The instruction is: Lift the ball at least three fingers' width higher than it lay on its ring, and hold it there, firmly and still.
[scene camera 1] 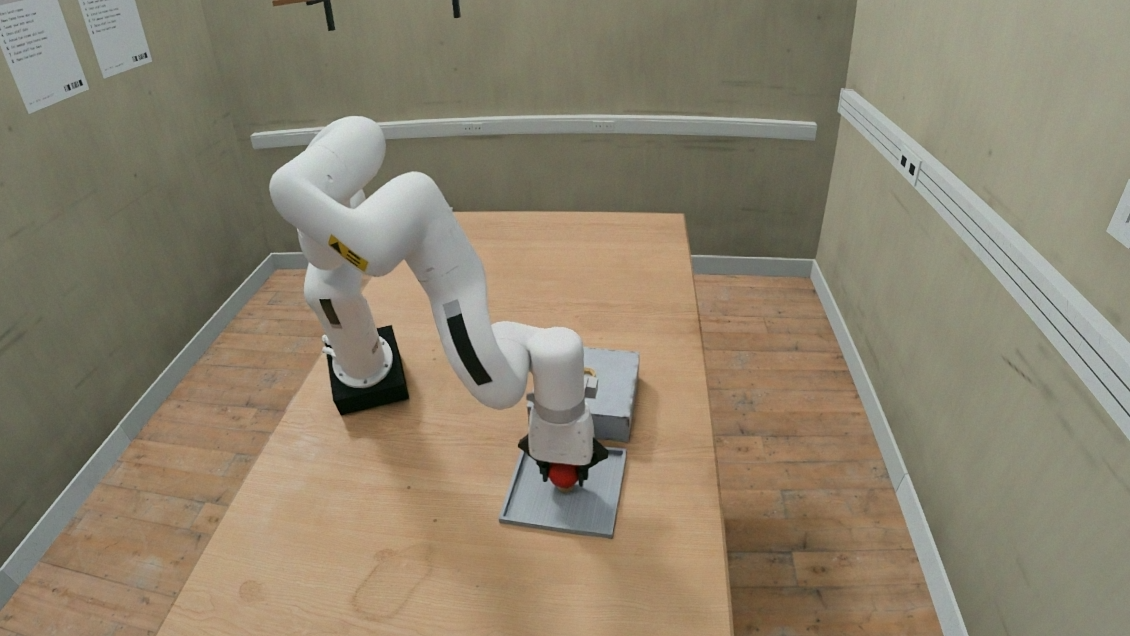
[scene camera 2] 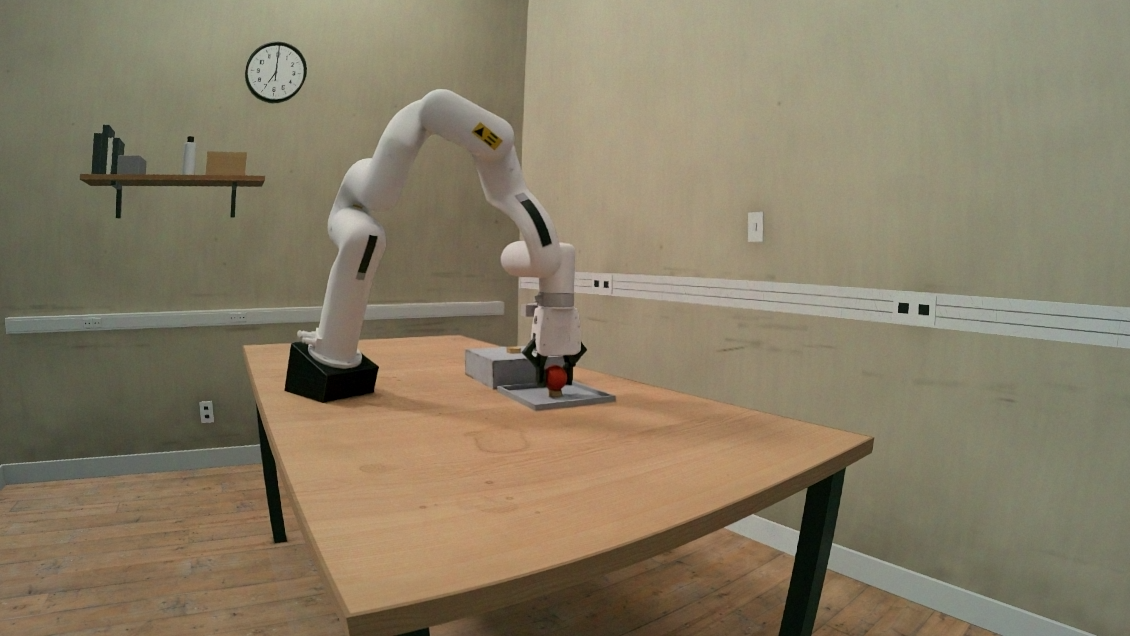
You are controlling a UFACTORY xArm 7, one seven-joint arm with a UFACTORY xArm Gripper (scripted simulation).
grey tray: scene camera 1; scene camera 2
grey block: scene camera 1 617, 372; scene camera 2 499, 366
same spot on grey tray: point(scene camera 2: 534, 397) = point(scene camera 1: 538, 482)
